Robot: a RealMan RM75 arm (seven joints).
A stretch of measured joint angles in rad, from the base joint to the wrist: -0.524 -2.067 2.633 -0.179 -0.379 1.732 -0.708; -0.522 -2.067 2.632 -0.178 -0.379 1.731 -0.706; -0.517 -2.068 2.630 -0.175 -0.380 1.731 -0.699; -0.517 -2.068 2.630 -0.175 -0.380 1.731 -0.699; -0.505 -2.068 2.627 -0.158 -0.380 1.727 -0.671; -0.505 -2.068 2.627 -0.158 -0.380 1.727 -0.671; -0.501 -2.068 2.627 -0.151 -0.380 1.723 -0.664; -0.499 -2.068 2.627 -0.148 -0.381 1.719 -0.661; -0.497 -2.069 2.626 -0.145 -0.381 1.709 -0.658; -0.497 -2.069 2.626 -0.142 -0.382 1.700 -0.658; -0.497 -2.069 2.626 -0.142 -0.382 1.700 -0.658; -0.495 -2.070 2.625 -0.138 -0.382 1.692 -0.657; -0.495 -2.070 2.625 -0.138 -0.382 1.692 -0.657; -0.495 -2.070 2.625 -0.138 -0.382 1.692 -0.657; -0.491 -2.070 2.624 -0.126 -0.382 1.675 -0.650; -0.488 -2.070 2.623 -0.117 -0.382 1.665 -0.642; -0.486 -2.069 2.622 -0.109 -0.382 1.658 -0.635; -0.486 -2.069 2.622 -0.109 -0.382 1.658 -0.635; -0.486 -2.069 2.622 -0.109 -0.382 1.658 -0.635; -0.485 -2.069 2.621 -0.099 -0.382 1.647 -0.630; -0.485 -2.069 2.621 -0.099 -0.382 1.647 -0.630; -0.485 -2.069 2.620 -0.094 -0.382 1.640 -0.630; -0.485 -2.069 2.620 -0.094 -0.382 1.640 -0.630
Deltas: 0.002 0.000 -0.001 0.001 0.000 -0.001 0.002; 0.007 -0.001 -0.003 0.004 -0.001 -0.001 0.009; 0.007 -0.001 -0.003 0.004 -0.001 -0.001 0.009; 0.019 -0.001 -0.006 0.021 -0.001 -0.005 0.037; 0.019 -0.001 -0.006 0.021 -0.001 -0.005 0.037; 0.023 -0.001 -0.006 0.028 -0.001 -0.009 0.044; 0.025 -0.001 -0.006 0.031 -0.002 -0.013 0.047; 0.027 -0.002 -0.007 0.034 -0.002 -0.023 0.050; 0.027 -0.002 -0.007 0.037 -0.003 -0.032 0.050; 0.027 -0.002 -0.007 0.037 -0.003 -0.032 0.050; 0.029 -0.003 -0.008 0.041 -0.003 -0.040 0.051; 0.029 -0.003 -0.008 0.041 -0.003 -0.040 0.051; 0.029 -0.003 -0.008 0.041 -0.003 -0.040 0.051; 0.033 -0.003 -0.009 0.053 -0.003 -0.057 0.058; 0.036 -0.003 -0.010 0.062 -0.003 -0.067 0.066; 0.038 -0.002 -0.011 0.070 -0.003 -0.074 0.073; 0.038 -0.002 -0.011 0.070 -0.003 -0.074 0.073; 0.038 -0.002 -0.011 0.070 -0.003 -0.074 0.073; 0.039 -0.002 -0.012 0.080 -0.003 -0.085 0.078; 0.039 -0.002 -0.012 0.080 -0.003 -0.085 0.078; 0.039 -0.002 -0.013 0.085 -0.003 -0.092 0.078; 0.039 -0.002 -0.013 0.085 -0.003 -0.092 0.078
